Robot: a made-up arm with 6 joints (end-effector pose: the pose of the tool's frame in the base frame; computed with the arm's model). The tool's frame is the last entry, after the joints.
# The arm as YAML. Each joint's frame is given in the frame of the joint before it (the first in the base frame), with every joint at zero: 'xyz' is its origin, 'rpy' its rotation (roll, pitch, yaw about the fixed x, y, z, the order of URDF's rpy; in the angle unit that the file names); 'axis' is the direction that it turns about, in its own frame. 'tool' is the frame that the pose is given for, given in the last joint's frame.
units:
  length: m
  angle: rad
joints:
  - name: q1
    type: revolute
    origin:
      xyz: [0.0, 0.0, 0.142]
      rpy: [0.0, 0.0, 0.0]
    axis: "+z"
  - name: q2
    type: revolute
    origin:
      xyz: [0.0, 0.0, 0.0]
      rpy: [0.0, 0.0, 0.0]
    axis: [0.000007, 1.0, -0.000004]
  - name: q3
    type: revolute
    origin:
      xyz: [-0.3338, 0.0, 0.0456]
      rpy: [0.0, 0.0, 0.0]
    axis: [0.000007, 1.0, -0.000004]
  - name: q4
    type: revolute
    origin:
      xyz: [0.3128, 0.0, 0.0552]
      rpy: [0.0, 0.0, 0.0]
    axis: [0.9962, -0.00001, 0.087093]
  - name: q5
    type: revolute
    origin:
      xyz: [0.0, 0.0, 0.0]
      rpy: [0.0, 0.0, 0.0]
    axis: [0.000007, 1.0, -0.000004]
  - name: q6
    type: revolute
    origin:
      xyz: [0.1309, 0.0, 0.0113]
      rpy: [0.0, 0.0, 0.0]
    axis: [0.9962, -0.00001, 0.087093]
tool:
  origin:
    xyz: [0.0, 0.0, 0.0]
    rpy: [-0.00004, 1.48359, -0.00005]
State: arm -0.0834 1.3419 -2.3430 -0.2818 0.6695 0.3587
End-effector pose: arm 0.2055 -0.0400 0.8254 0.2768 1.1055 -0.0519
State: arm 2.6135 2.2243 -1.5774 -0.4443 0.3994 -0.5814
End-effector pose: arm -0.5072 0.3213 0.1314 -2.4860 -0.5171 0.4686
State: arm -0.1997 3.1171 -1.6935 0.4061 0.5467 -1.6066
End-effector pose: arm 0.3976 -0.0529 -0.3204 1.4874 -2.6401 -0.5140
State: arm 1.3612 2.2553 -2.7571 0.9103 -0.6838 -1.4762
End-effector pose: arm 0.1786 0.5249 0.6695 -0.1705 0.7061 0.5048
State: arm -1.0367 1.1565 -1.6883 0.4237 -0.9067 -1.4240
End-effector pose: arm 0.0450 -0.1597 0.7959 0.3992 0.1339 -2.1790
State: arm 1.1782 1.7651 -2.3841 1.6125 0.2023 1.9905
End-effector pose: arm 0.1397 0.4066 0.7715 -0.7929 -0.5157 -1.3118
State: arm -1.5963 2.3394 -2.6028 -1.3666 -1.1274 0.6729
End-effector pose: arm 0.1009 -0.6000 0.5270 -0.4978 1.2666 -1.3149
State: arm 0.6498 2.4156 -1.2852 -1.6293 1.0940 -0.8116
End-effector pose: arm 0.4682 0.2093 0.0215 2.2321 -0.4287 1.4006
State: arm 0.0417 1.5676 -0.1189 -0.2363 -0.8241 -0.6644
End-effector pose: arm 0.2464 0.0329 0.1043 -0.9864 1.8835 -0.2841
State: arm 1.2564 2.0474 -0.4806 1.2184 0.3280 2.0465
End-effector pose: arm 0.0384 0.2471 -0.0201 -2.4381 -1.5752 0.3118
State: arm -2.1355 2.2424 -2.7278 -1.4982 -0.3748 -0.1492
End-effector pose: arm -0.2781 -0.5284 0.6389 0.1337 -1.3612 2.3975
